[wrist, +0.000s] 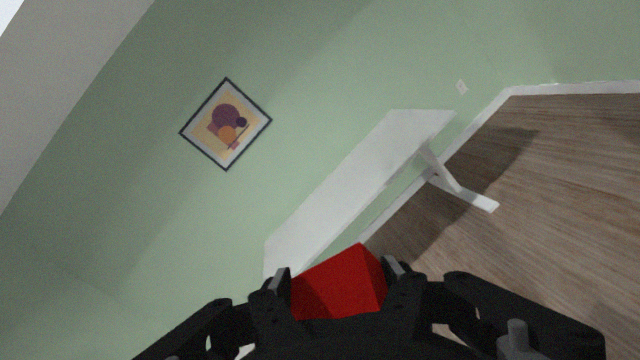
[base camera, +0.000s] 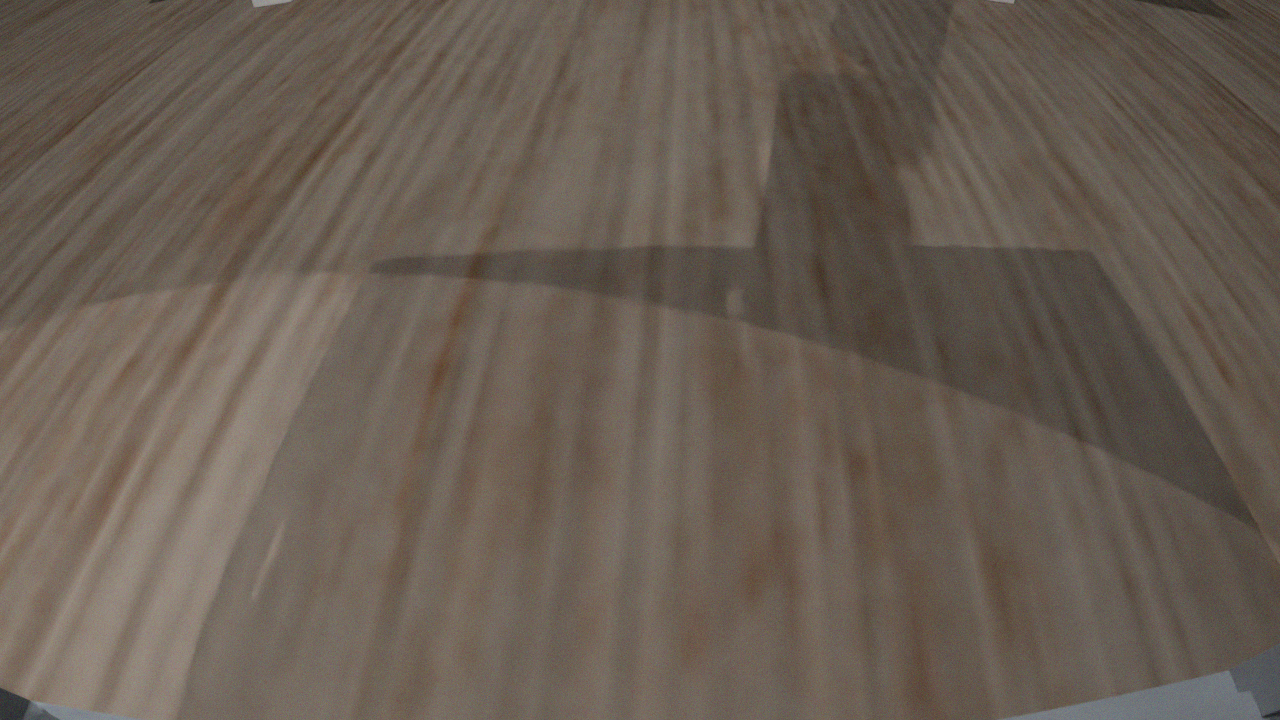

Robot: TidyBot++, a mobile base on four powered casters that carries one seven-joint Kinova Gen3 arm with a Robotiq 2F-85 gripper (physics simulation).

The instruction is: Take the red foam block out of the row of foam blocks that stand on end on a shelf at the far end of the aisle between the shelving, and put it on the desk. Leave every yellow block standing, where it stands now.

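Places are measured from the arm's base along level axes (x ahead, y left, z up), in centimetres.
Pixels of known places: gripper, between the fingertips: (wrist: 336, 276).
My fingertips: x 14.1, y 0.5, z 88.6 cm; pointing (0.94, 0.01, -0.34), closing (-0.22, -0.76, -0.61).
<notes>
Behind a point stands the place of what it marks.
The red foam block (wrist: 335, 285) @[x 12.0, y 0.3, z 89.8 cm] is between the two fingers of my gripper (wrist: 336, 276) @[x 14.1, y 0.5, z 88.6 cm] at the bottom of the wrist view, and the gripper is shut on it. The white desk (wrist: 345, 190) @[x 151.0, y -6.8, z 32.3 cm] stands against the green wall, beyond the block, and shows tilted in the wrist view. Its top and one leg with a foot show. The block and fingers cover the near end of the desk in this view. The shelf and the yellow blocks do not show in either view.
A framed picture (wrist: 226, 124) @[x 200.9, y 16.0, z 117.0 cm] hangs on the green wall (wrist: 310, 100) @[x 198.1, y -40.2, z 83.5 cm] above the desk. A white skirting board runs along the wood floor (base camera: 626, 447) @[x 34.9, y -0.1, z -39.7 cm] (wrist: 565, 200) @[x 90.1, y -81.4, z -39.7 cm]. Shadows of the robot lie on the floor in the base view. Small white pieces show at its top edge.
</notes>
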